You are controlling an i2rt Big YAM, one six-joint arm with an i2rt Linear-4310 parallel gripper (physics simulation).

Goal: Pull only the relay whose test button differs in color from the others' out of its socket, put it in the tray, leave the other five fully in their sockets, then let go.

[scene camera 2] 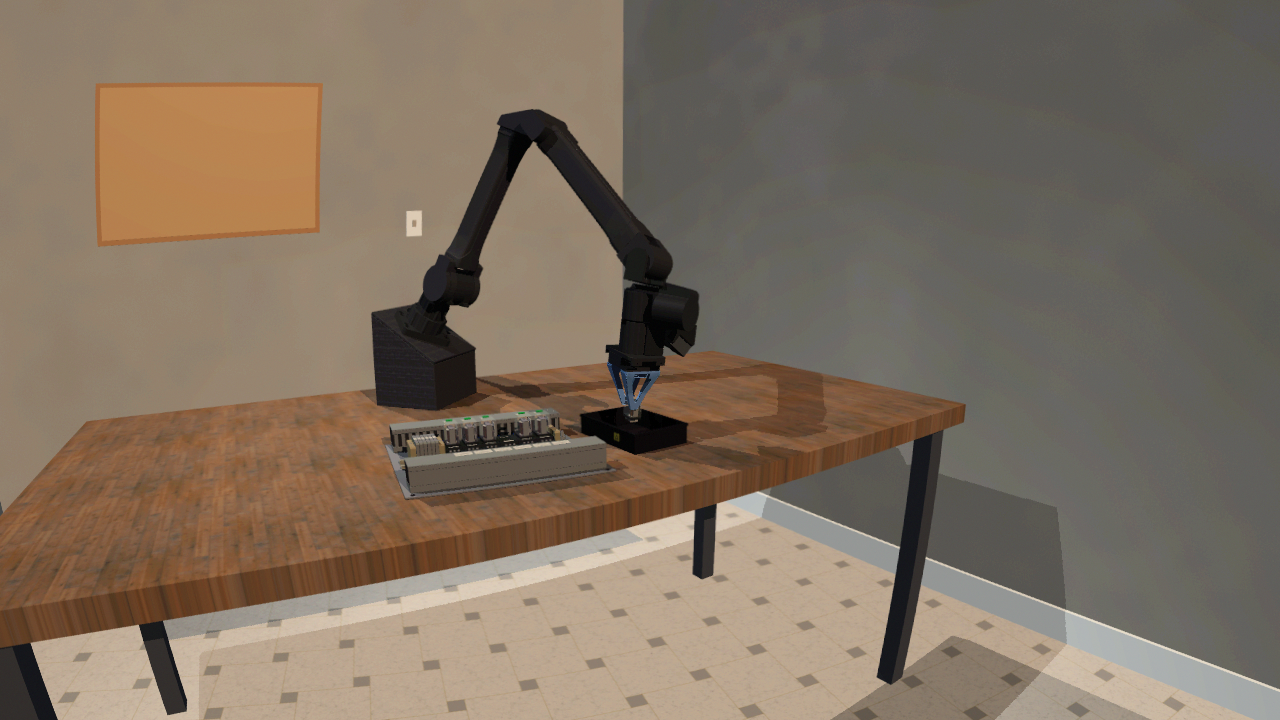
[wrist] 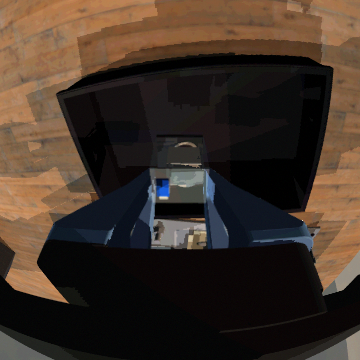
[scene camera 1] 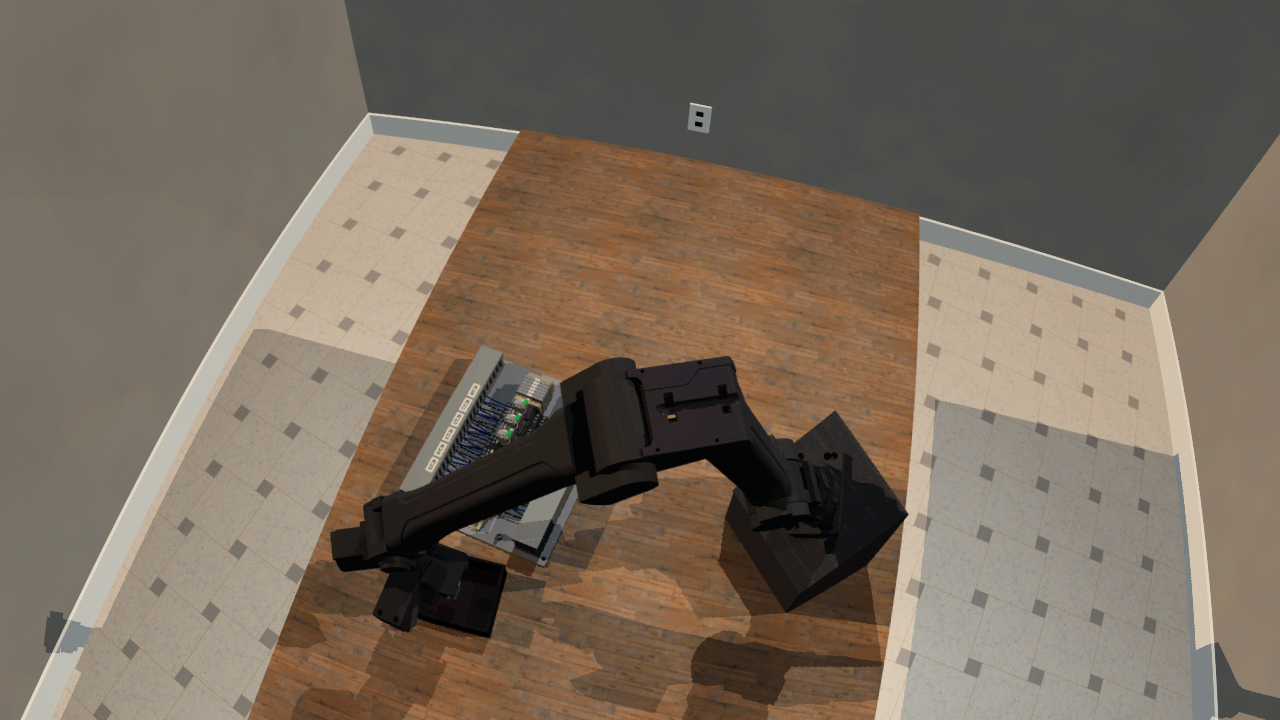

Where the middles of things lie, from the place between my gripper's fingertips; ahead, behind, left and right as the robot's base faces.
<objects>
My hand is 10 mm to the right of the blue-button relay (wrist: 178,169). The rest, counted from my hand: socket panel (scene camera 1: 507,522): 260 mm to the right, 50 mm below.
</objects>
